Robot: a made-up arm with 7 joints. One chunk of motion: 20 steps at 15 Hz.
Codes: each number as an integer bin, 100 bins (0 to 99) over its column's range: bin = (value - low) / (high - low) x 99, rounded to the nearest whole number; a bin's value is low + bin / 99 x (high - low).
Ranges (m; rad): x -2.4..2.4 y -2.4..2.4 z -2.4..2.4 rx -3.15..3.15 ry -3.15..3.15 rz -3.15..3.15
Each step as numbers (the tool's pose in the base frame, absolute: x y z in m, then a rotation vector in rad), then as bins.
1 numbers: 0.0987 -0.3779 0.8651 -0.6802 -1.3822 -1.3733
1 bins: 52 42 67 39 28 28
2 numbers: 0.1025 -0.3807 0.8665 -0.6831 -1.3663 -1.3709
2 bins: 52 42 67 39 28 28
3 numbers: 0.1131 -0.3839 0.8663 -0.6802 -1.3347 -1.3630
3 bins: 52 42 67 39 29 28
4 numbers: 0.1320 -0.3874 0.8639 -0.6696 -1.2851 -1.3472
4 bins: 52 42 67 39 29 28
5 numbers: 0.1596 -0.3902 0.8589 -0.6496 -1.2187 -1.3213
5 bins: 53 41 67 39 30 29
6 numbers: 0.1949 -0.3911 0.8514 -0.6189 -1.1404 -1.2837
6 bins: 54 41 67 40 32 29
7 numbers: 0.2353 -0.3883 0.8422 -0.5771 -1.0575 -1.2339
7 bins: 54 41 67 40 33 30
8 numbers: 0.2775 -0.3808 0.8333 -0.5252 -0.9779 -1.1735
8 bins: 55 42 67 41 34 31
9 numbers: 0.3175 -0.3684 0.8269 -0.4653 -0.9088 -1.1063
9 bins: 56 42 67 42 35 32
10 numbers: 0.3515 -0.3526 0.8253 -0.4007 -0.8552 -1.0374
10 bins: 57 42 67 43 36 33
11 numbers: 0.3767 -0.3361 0.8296 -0.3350 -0.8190 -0.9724
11 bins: 57 43 67 44 37 34
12 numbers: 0.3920 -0.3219 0.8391 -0.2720 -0.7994 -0.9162
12 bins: 58 43 67 45 37 35
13 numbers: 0.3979 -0.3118 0.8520 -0.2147 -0.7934 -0.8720
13 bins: 58 43 67 46 37 36
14 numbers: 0.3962 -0.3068 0.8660 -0.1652 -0.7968 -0.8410
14 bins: 58 43 67 47 37 36
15 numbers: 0.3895 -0.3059 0.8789 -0.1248 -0.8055 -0.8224
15 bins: 58 43 68 48 37 37
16 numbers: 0.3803 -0.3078 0.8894 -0.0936 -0.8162 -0.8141
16 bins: 57 43 68 48 37 37
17 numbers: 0.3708 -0.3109 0.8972 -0.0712 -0.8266 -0.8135
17 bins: 57 43 68 48 37 37
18 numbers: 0.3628 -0.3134 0.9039 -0.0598 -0.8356 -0.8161
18 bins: 57 43 68 49 36 37
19 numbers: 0.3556 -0.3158 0.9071 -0.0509 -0.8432 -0.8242
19 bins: 57 43 68 49 36 37
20 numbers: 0.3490 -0.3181 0.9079 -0.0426 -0.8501 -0.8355
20 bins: 57 43 68 49 36 36
